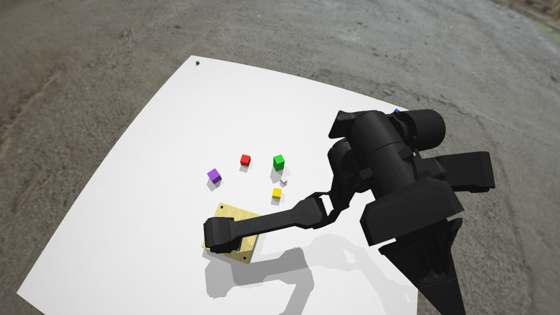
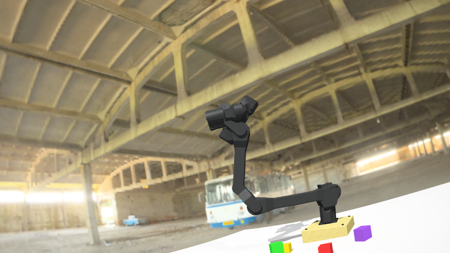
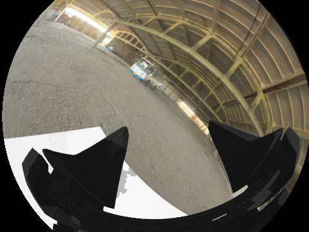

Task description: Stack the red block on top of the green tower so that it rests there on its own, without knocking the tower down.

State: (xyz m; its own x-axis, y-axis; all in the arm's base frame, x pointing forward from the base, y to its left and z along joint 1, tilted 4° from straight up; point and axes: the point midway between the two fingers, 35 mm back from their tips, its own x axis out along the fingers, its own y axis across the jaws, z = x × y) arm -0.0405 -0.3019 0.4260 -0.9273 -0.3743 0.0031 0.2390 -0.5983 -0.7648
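My gripper tip is now 480 mm above the red block, 350 mm short of it and 310 mm to the right of it. The rest, counted from my gripper tip: small dark ball: 910 mm ahead, 740 mm to the left, 480 mm below; then yellow block: 480 mm below, 240 mm ahead, 170 mm to the left; then purple block: 470 mm below, 400 mm to the left, 260 mm ahead.
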